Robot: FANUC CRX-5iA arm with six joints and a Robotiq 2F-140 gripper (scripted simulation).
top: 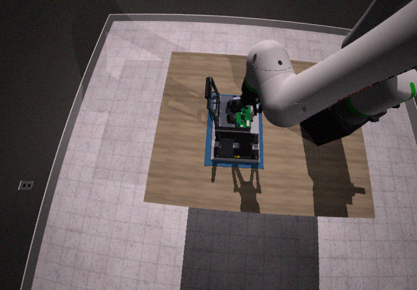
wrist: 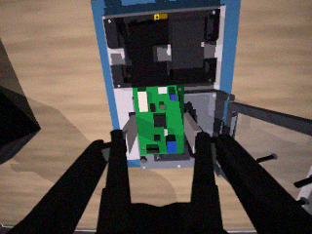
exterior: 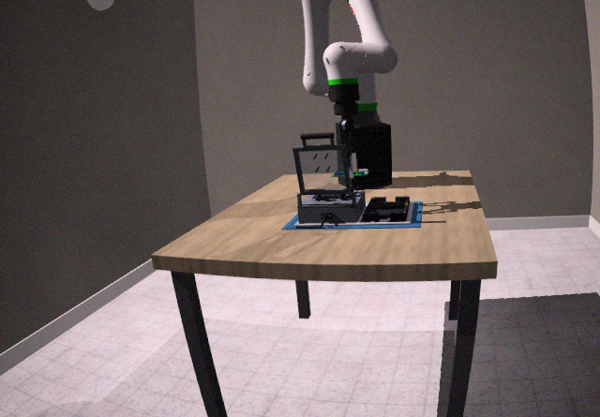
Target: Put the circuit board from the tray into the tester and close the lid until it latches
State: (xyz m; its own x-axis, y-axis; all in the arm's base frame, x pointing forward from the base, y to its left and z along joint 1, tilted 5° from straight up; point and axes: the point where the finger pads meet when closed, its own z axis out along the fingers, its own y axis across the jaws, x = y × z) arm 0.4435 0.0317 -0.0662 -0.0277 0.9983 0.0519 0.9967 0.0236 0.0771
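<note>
Right now my hand is 5 cm short of the tester, 4 cm above it and 2 cm to the left of it. Also, from my hand: lid (15 cm ahead, 5 cm to the right, 3 cm above); then green circuit board (2 cm below).
</note>
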